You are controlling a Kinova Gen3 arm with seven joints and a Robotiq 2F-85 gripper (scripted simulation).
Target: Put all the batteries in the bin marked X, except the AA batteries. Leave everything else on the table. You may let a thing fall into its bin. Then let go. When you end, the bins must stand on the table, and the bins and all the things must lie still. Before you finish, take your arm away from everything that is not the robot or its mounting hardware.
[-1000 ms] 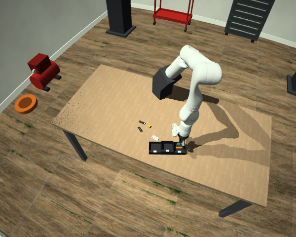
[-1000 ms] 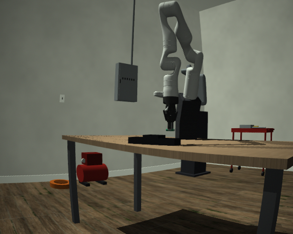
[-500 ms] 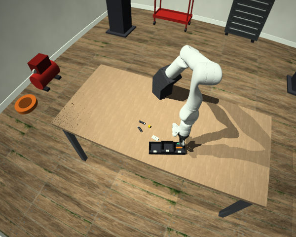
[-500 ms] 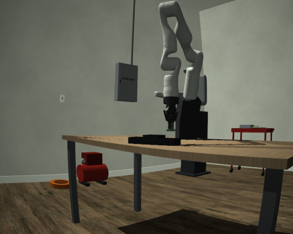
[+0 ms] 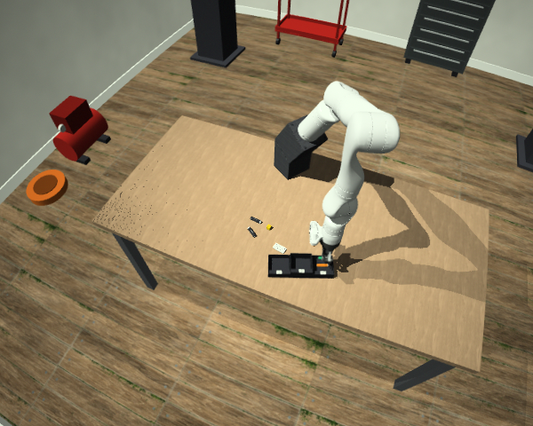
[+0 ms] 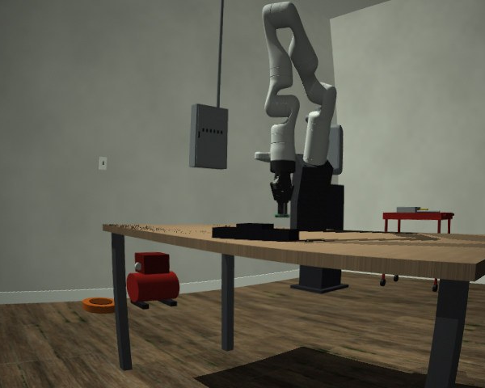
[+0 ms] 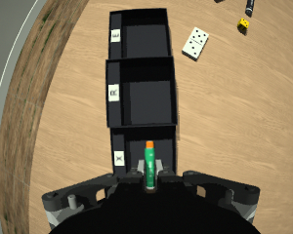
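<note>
Right now the orange battery is 80 mm below my hand. Also, from my hand: yellow die 80 mm behind, 260 mm to the right, 80 mm below; white domino 10 mm behind, 180 mm to the right, 80 mm below; green battery 20 mm below.
</note>
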